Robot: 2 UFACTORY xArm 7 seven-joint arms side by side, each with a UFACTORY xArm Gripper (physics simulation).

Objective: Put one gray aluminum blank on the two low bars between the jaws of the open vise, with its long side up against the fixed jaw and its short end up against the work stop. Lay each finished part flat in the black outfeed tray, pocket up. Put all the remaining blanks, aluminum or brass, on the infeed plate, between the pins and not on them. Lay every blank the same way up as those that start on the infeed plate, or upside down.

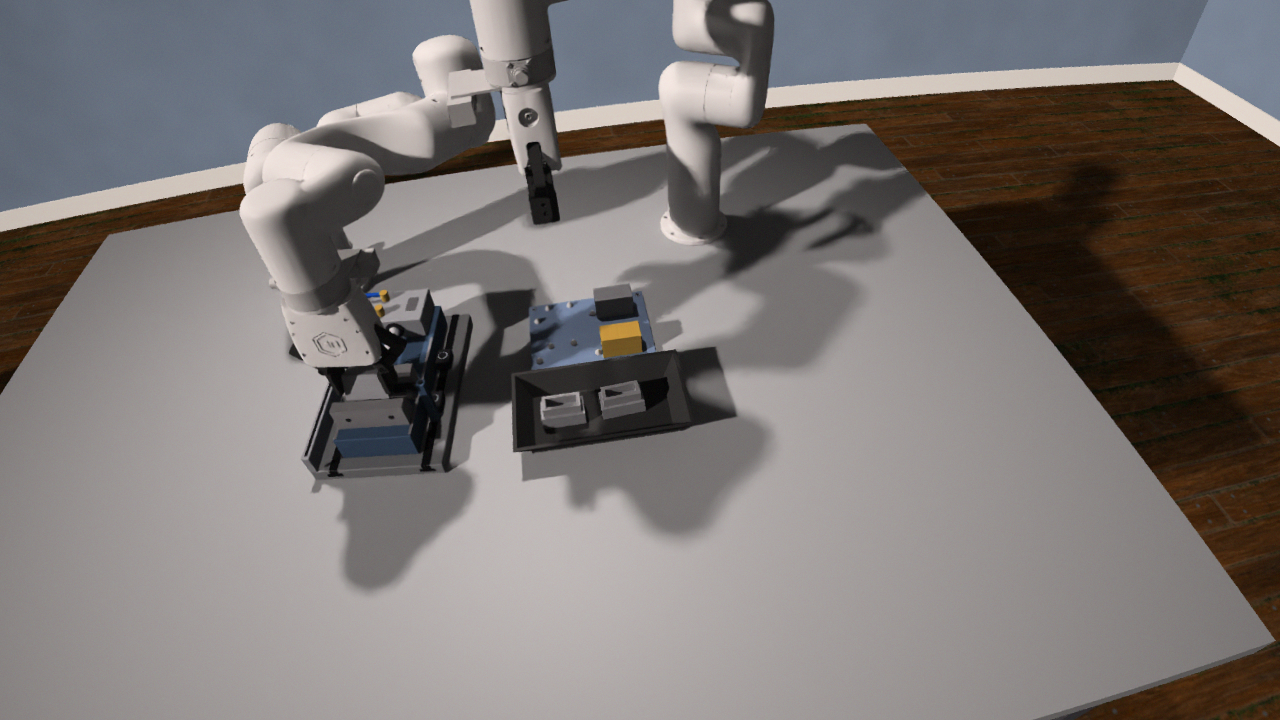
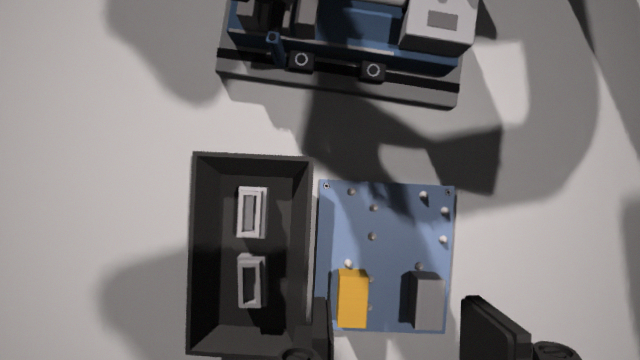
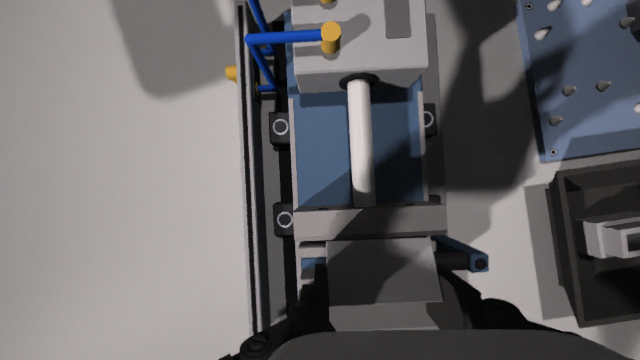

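Seen in the pictures: left gripper, fingertip midpoint: (image 1: 544, 207) (image 2: 395, 329); right gripper, fingertip midpoint: (image 1: 367, 387) (image 3: 376, 287); left arm's base, origin of the base link: (image 1: 693, 225).
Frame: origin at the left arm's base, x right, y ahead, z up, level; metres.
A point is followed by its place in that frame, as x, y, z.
Note:
My right gripper (image 1: 362, 383) @[0.545, 0.378, 0.106] (image 3: 376, 287) @[0.545, 0.378, 0.106] is shut on a gray blank (image 3: 382, 267) @[0.541, 0.361, 0.121], one finger at each short end, between the vise's movable jaw (image 3: 370, 221) @[0.539, 0.340, 0.096] and fixed jaw (image 1: 371, 413) (image 3: 384, 317). The blank's right end is close to the work stop (image 3: 478, 262) @[0.477, 0.378, 0.099] (image 2: 275, 46) @[0.469, 0.378, 0.090]; contact is unclear, and the low bars are mostly hidden. My left gripper (image 1: 543, 217) @[0.271, 0.301, 0.281] (image 2: 395, 329) @[0.271, 0.301, 0.281] is open and empty, high above the table. A brass blank (image 1: 620, 339) @[0.195, 0.311, 0.042] (image 2: 352, 300) @[0.195, 0.295, 0.044] and another gray blank (image 1: 614, 301) @[0.188, 0.221, 0.039] (image 2: 430, 304) @[0.189, 0.204, 0.044] lie on the infeed plate (image 1: 562, 329) @[0.277, 0.231, 0.008] (image 2: 400, 245) @[0.251, 0.231, 0.008].
Two finished parts (image 1: 563, 410) @[0.294, 0.426, 0.041] (image 2: 251, 212) @[0.295, 0.413, 0.033] lie pocket up in the black outfeed tray (image 1: 525, 413) @[0.347, 0.406, 0.026] (image 2: 204, 250) @[0.249, 0.471, 0.029] (image 3: 566, 260) @[0.358, 0.423, 0.033]. The tray stands beside the plate. Pins stand on the plate, several near the blanks. The vise's gray block with blue and yellow pipes (image 3: 330, 36) @[0.543, 0.224, 0.110] stands behind the movable jaw.

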